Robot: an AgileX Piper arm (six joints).
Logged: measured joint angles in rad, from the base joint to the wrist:
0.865, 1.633, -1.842, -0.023, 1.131, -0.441
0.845, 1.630, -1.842, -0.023, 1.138, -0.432
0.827, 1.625, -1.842, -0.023, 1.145, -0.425
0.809, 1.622, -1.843, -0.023, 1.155, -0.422
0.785, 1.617, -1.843, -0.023, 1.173, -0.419
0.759, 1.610, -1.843, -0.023, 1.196, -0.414
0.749, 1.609, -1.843, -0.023, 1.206, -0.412
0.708, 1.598, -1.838, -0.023, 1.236, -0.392
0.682, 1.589, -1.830, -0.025, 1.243, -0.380
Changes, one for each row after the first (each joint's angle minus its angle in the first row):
-0.020, -0.003, 0.000, 0.000, 0.007, 0.009
-0.038, -0.008, 0.000, 0.000, 0.014, 0.016
-0.056, -0.011, -0.001, 0.000, 0.024, 0.019
-0.080, -0.016, -0.001, 0.000, 0.042, 0.022
-0.106, -0.023, -0.001, 0.000, 0.065, 0.027
-0.116, -0.024, -0.001, 0.000, 0.075, 0.029
-0.157, -0.035, 0.004, 0.000, 0.105, 0.049
-0.183, -0.044, 0.012, -0.002, 0.112, 0.061

